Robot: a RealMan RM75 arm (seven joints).
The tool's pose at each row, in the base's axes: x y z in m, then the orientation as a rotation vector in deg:
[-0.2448 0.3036 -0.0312 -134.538 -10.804 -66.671]
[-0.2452 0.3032 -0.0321 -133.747 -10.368 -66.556]
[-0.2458 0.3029 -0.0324 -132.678 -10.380 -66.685]
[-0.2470 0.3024 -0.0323 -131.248 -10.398 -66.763]
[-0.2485 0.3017 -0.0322 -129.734 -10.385 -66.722]
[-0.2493 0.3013 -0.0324 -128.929 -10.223 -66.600]
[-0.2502 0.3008 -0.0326 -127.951 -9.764 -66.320]
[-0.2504 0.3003 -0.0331 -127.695 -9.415 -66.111]
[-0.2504 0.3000 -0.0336 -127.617 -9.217 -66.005]
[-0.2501 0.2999 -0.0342 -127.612 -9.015 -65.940]
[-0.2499 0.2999 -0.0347 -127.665 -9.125 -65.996]
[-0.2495 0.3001 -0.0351 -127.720 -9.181 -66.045]
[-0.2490 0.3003 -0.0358 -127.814 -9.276 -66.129]
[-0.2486 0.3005 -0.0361 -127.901 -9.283 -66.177]
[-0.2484 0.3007 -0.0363 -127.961 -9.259 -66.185]
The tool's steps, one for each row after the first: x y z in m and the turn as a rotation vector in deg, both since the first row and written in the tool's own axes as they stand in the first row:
[-0.0009 0.0006 0.0000 0.589 0.305 0.543]
[-0.0015 0.0007 -0.0004 1.436 0.778 0.779]
[-0.0021 0.0007 -0.0016 2.605 1.357 1.122]
[-0.0029 0.0008 -0.0031 3.878 1.905 1.548]
[-0.0035 0.0009 -0.0037 4.551 2.167 1.913]
[-0.0042 0.0011 -0.0045 5.346 2.456 2.581]
[-0.0046 0.0017 -0.0046 5.543 2.493 2.960]
[-0.0050 0.0021 -0.0045 5.593 2.495 3.152]
[-0.0053 0.0025 -0.0041 5.566 2.497 3.314]
[-0.0055 0.0028 -0.0037 5.531 2.490 3.205]
[-0.0056 0.0029 -0.0031 5.482 2.488 3.135]
[-0.0059 0.0032 -0.0023 5.398 2.486 3.016]
[-0.0059 0.0032 -0.0018 5.310 2.481 2.971]
[-0.0059 0.0032 -0.0014 5.250 2.468 2.968]

